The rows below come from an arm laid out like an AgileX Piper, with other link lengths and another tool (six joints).
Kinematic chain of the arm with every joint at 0, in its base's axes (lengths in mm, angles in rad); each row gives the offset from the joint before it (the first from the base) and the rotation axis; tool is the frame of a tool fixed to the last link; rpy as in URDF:
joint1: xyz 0 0 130.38 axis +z
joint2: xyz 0 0 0 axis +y
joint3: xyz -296.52 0 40.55 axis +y
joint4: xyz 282.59 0 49.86 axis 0.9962 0 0.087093
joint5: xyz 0 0 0 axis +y
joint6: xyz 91.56 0 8 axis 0.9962 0 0.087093
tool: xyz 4.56 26 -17.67 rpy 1.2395 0.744 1.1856
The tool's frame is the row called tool.
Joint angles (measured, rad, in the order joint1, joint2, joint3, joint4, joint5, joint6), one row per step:
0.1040 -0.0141 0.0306 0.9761 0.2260 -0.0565
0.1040 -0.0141 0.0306 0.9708 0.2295 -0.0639
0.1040 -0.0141 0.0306 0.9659 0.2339 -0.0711
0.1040 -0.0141 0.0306 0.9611 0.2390 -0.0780
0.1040 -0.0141 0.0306 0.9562 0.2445 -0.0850
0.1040 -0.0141 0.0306 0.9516 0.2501 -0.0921
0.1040 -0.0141 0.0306 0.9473 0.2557 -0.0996
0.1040 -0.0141 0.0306 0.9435 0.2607 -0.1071
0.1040 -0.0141 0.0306 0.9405 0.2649 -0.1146
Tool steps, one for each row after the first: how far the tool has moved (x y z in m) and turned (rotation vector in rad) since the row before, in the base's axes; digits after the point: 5 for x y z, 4 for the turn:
-0.00017 0.00029 -0.00066 -0.0127 -0.0007 0.0029
-0.00021 0.00035 -0.00068 -0.0123 -0.0001 0.0037
-0.00024 0.00038 -0.00071 -0.0119 0.0003 0.0043
-0.00026 0.00040 -0.00074 -0.0122 0.0005 0.0046
-0.00027 0.00040 -0.00074 -0.0120 0.0006 0.0047
-0.00028 0.00040 -0.00074 -0.0120 0.0005 0.0048
-0.00026 0.00035 -0.00069 -0.0115 0.0002 0.0044
-0.00022 0.00030 -0.00061 -0.0106 -0.0002 0.0038

